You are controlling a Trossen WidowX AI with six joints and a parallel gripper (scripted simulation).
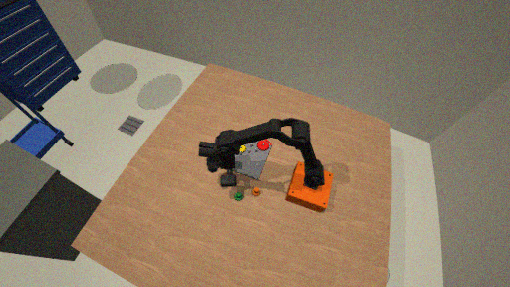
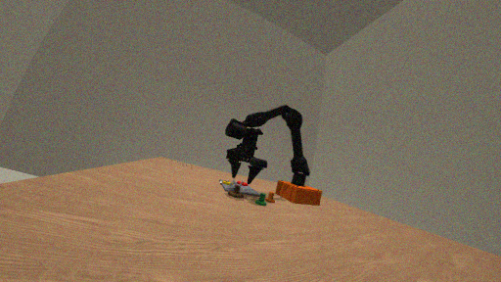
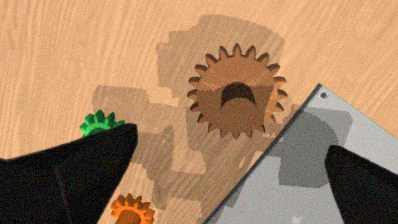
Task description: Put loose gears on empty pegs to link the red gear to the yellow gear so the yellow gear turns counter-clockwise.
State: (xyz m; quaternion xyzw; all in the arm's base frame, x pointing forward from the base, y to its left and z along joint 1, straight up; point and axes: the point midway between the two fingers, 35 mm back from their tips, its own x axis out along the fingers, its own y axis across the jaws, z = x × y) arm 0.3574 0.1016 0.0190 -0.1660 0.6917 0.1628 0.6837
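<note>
Right now the brown gear is 1 cm ahead of my gripper tip and 5 cm below it. Also, from my gripper tip: small orange gear (14 cm behind, 1 cm to the left, 5 cm below); small green gear (8 cm behind, 7 cm to the left, 5 cm below); yellow gear (1 cm ahead, 17 cm to the right, 4 cm below).
</note>
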